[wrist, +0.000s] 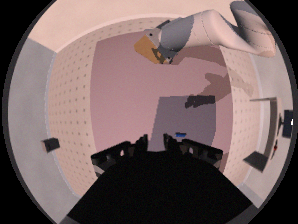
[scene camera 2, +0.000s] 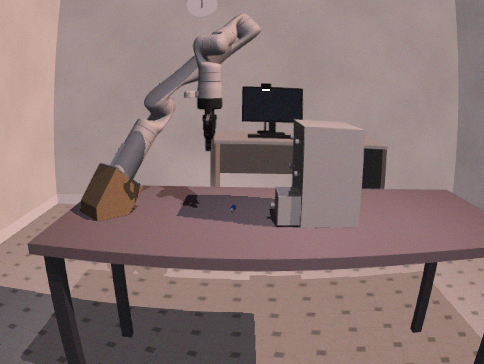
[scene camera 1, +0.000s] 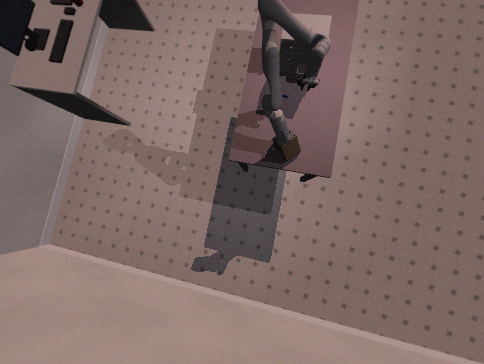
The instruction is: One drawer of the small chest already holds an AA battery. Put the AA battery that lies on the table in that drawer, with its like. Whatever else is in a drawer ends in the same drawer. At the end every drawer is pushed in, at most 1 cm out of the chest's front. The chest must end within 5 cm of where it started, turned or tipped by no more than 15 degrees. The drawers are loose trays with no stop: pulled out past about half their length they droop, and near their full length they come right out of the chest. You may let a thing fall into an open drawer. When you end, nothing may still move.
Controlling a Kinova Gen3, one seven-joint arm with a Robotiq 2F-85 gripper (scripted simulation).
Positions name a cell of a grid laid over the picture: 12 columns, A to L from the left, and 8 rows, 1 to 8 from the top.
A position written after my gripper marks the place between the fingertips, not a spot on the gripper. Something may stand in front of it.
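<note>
There is a white chest (scene camera 2: I4) that I can see. As for my gripper (scene camera 2: F4), it appears in that same scene camera, and I find the gripper (wrist: G5) in the wrist view as well.
</note>
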